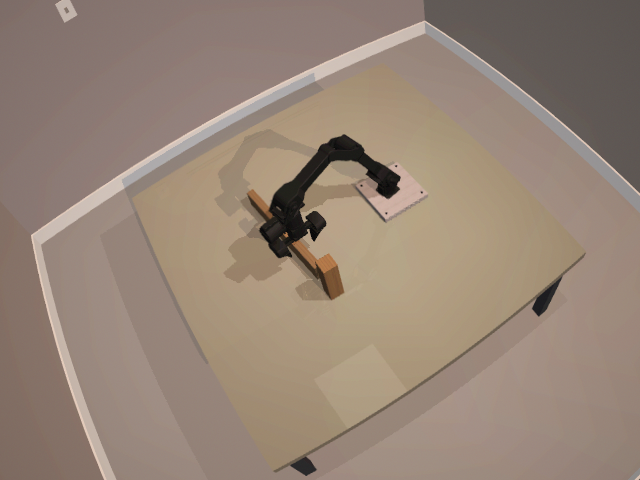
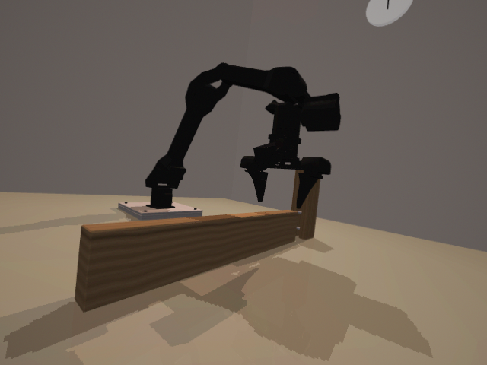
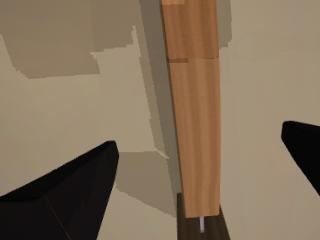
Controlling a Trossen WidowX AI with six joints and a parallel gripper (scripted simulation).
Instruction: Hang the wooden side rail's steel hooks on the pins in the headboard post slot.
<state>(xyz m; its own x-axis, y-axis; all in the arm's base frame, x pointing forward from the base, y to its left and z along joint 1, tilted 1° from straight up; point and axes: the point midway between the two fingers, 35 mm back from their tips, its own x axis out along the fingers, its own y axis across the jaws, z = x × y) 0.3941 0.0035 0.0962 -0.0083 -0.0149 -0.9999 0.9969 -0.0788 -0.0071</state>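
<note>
Now: gripper tip 1 cm short of the headboard post, 15 cm to the right of it and 1 cm above it.
</note>
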